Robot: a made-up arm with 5 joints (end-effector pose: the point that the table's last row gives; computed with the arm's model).
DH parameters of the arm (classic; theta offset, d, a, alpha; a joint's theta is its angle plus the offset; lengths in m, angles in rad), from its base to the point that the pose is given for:
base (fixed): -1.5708 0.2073 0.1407 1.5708
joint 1: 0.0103 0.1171 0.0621 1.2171
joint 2: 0 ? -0.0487 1.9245
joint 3: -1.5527 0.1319 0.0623 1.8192
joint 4: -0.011 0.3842 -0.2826 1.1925
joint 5: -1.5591 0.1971 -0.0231 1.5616
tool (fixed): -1.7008 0.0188 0 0
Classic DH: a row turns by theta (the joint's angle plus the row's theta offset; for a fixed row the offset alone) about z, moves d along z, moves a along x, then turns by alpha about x.
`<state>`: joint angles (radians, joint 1 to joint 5).
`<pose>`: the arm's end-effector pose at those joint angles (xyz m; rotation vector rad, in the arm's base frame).
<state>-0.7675 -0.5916 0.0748 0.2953 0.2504</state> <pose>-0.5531 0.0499 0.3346 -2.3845 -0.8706 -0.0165</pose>
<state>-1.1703 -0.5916 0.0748 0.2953 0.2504</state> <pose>-0.5531 -0.0153 0.3991 -2.0077 -0.7831 -0.1754</pose>
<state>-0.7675 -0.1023 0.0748 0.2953 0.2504</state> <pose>-0.3825 0.2037 0.3934 -2.5699 -0.3348 0.3040</pose>
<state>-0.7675 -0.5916 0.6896 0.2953 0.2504</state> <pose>-0.5429 -0.1606 0.4933 -1.7516 -0.9195 0.0914</pose>
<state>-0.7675 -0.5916 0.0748 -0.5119 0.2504</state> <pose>-0.3860 0.2527 0.4257 -2.0069 -0.2650 -0.6726</pose>
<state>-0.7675 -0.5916 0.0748 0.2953 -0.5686</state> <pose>-0.5522 0.0419 0.3569 -1.6037 -0.6624 0.1736</pose>
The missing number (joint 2, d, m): -0.0295
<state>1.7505 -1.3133 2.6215 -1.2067 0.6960</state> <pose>0.3434 0.2463 0.1957 -2.2620 1.7231 0.7016</pose>
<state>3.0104 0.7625 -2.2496 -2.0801 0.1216</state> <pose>-0.0353 0.3923 0.6120 -1.2149 0.4340 -1.3378</pose>
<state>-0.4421 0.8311 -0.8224 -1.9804 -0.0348</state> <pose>0.4129 -0.0576 -0.2092 1.9858 0.1201 1.7940</pose>
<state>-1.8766 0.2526 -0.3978 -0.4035 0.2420</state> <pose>-0.0483 0.2042 0.5765 -1.9067 0.4110 -0.0259</pose>
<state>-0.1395 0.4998 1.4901 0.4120 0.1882</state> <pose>-0.2215 0.1237 0.6001 -1.9558 0.1083 0.0550</pose>
